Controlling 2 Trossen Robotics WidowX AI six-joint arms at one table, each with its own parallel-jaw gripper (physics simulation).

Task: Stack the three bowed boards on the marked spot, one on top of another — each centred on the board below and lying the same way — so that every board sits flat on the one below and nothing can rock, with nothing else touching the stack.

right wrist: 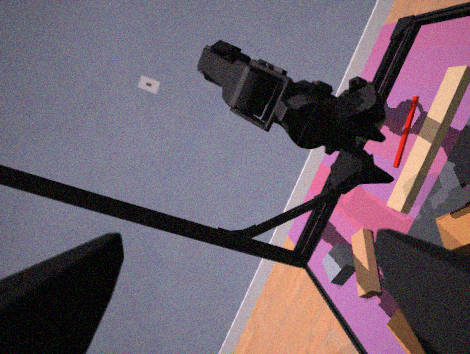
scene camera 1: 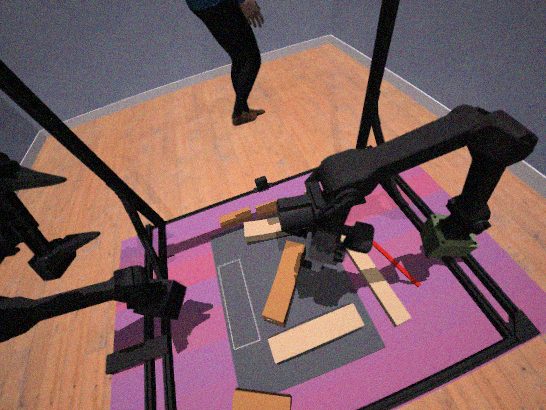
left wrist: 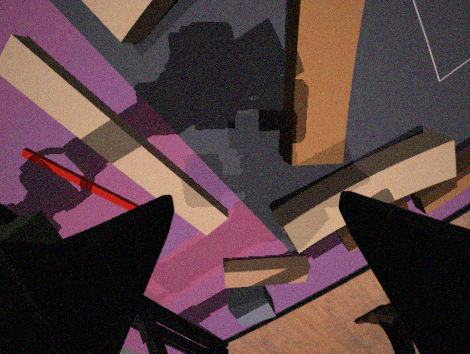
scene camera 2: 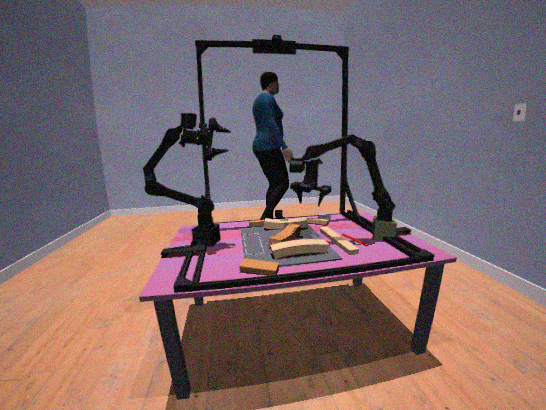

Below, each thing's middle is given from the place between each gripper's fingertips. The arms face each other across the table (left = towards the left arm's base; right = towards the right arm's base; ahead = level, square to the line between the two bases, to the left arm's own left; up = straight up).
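Scene:
Orange-brown bowed board [scene camera 1: 277,306], from my left hand: 3 cm ahead, 12 cm to the right, 14 cm below. Relative to the same left hand, the long tan plank [scene camera 1: 390,303] is 5 cm ahead, 13 cm to the left and 16 cm below, and the red stick [left wrist: 28,154] is 4 cm ahead, 22 cm to the left and 17 cm below.
From my right hand, the orange-brown bowed board is 45 cm below, 25 cm to the left and 2 cm ahead; the long tan plank is 47 cm below, 49 cm to the left and 4 cm ahead; the red stick is 48 cm below, 58 cm to the left and 3 cm ahead.

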